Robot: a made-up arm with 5 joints.
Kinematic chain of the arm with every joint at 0, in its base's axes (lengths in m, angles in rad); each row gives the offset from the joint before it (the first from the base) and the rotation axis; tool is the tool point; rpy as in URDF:
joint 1: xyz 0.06 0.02 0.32 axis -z
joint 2: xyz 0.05 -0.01 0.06 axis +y
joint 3: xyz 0.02 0 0.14 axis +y
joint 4: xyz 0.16 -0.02 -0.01 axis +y
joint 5: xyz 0.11 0.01 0 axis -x
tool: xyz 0 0.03 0.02 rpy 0.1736 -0.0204 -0.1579
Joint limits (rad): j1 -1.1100..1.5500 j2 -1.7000..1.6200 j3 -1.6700..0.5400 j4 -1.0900..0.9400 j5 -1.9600..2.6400
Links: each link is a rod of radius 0.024 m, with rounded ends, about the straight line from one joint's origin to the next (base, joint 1, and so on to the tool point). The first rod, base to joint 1, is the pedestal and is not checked.
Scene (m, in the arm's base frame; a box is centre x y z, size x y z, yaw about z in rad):
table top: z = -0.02
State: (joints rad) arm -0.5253 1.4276 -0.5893 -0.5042 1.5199
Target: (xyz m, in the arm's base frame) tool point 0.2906 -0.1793 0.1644
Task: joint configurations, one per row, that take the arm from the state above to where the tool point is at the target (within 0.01 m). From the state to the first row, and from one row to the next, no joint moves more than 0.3 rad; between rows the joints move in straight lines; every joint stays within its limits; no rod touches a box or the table.
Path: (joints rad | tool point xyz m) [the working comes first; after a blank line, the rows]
Joints at the target: 0.7056 1.1984 -0.0794 -0.3398 1.6415
Straight joint move there: clear.

1: -0.2791 1.3818 -0.4873 -0.4713 1.5442 | 0.4172 0.1232 0.1836
2: -0.0329 1.3359 -0.3854 -0.4384 1.5686 | 0.4167 0.0318 0.1771
3: 0.2132 1.2901 -0.2834 -0.4056 1.5929 | 0.3928 -0.0527 0.1717
4: 0.4594 1.2443 -0.1814 -0.3727 1.6172 | 0.3491 -0.1246 0.1674
5: 0.7056 1.1984 -0.0794 -0.3398 1.6415 | 0.2906 -0.1793 0.1644

